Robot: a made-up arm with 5 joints. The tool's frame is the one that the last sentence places.
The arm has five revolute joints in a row. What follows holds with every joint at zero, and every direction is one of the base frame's. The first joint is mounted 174 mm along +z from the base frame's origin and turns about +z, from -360 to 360 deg. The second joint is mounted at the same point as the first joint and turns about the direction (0, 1, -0.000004), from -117.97 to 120 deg. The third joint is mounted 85 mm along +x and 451 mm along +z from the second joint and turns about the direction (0, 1, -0.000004), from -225 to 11 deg. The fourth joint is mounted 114 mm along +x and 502 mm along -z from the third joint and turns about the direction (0, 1, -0.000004), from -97 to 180 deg. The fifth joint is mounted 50 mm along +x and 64 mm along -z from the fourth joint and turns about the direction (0, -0.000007, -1), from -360 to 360 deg. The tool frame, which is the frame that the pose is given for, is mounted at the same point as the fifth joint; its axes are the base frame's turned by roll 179.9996, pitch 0 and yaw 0 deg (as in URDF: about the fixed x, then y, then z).
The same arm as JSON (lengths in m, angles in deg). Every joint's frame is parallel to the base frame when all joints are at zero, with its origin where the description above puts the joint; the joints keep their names.
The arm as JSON. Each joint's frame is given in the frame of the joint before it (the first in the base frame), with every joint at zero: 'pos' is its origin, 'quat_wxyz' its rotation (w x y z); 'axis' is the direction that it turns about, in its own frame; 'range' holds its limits. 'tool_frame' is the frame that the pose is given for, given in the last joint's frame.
{"length_unit": "m", "angle_unit": "deg", "joints": [{"joint": "joint 1", "pos": [0.0, 0.0, 0.174], "quat_wxyz": [1.0, 0.0, 0.0, 0.0], "axis": "+z", "range": [-360.0, 360.0]}, {"joint": "joint 2", "pos": [0.0, 0.0, 0.0], "quat_wxyz": [1.0, 0.0, 0.0, 0.0], "axis": "+y", "range": [-117.97, 120.0]}, {"joint": "joint 3", "pos": [0.085, 0.0, 0.451], "quat_wxyz": [1.0, 0.0, 0.0, 0.0], "axis": "+y", "range": [-225.0, 11.0]}, {"joint": "joint 4", "pos": [0.114, 0.0, -0.502], "quat_wxyz": [1.0, 0.0, 0.0, 0.0], "axis": "+y", "range": [-97.0, 180.0]}, {"joint": "joint 5", "pos": [0.05, 0.0, -0.064], "quat_wxyz": [1.0, 0.0, 0.0, 0.0], "axis": "-z", "range": [-360.0, 360.0]}], "tool_frame": {"pos": [0.0, 0.0, 0.0], "quat_wxyz": [0.000003, 1.0, 0.0, 0.0]}}
